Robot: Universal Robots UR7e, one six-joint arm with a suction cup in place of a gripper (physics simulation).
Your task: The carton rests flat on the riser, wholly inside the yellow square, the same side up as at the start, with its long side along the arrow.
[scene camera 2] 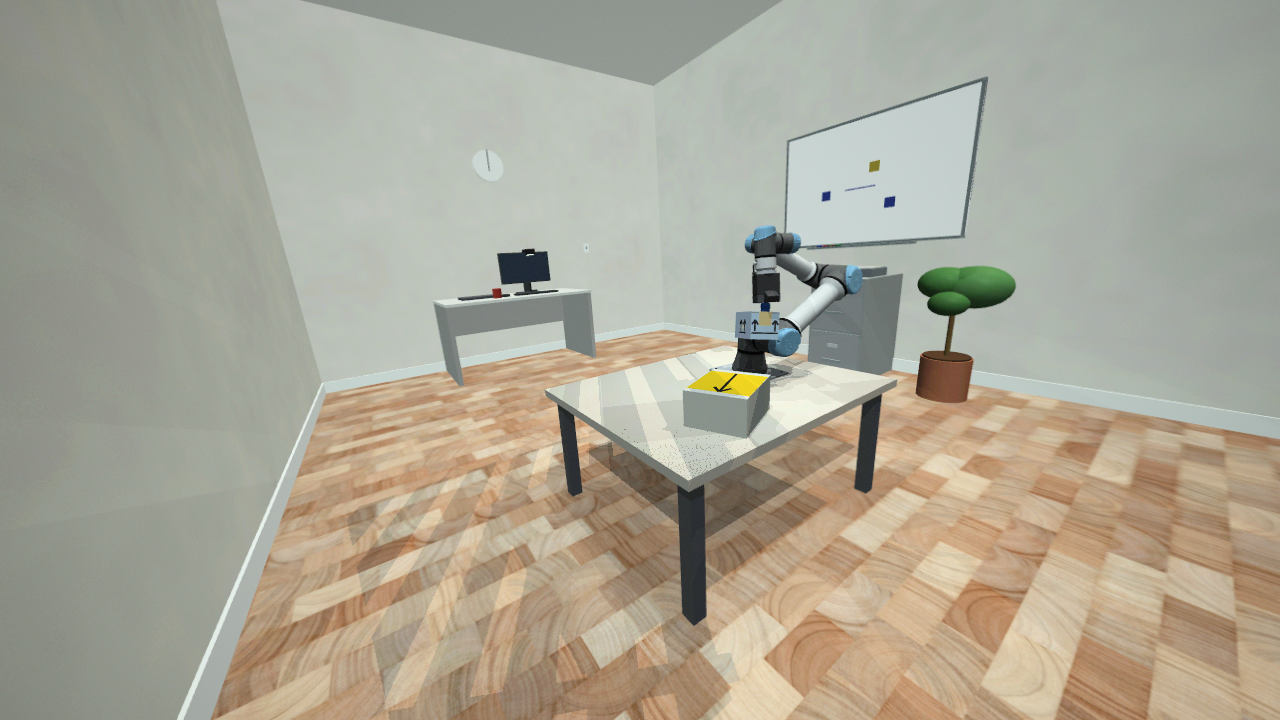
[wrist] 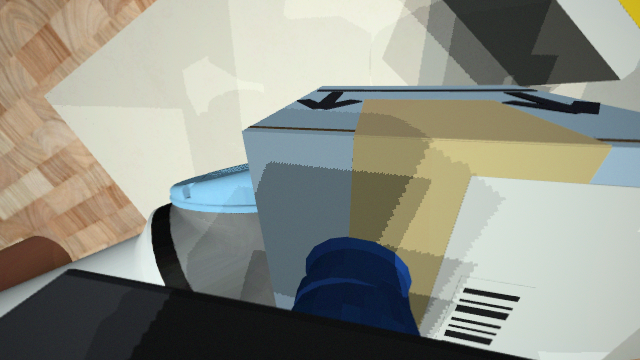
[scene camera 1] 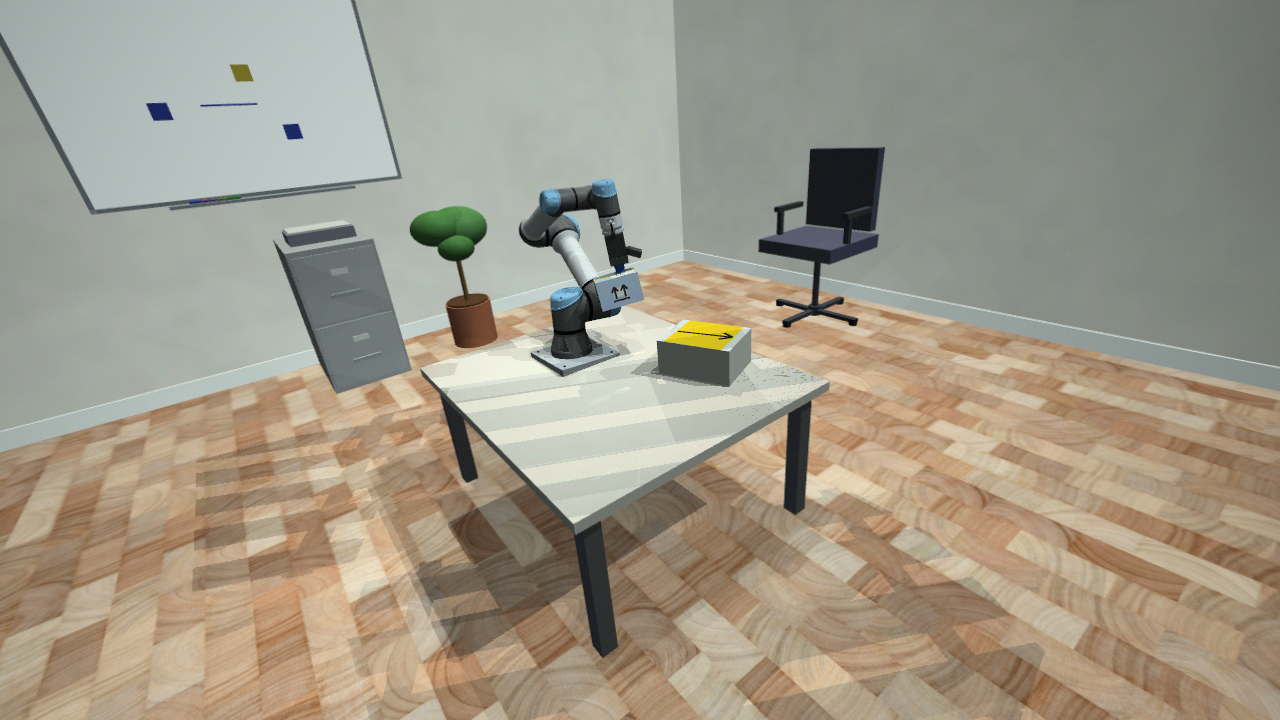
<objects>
suction cup: grips a carton
a grey riser: on the table
</objects>
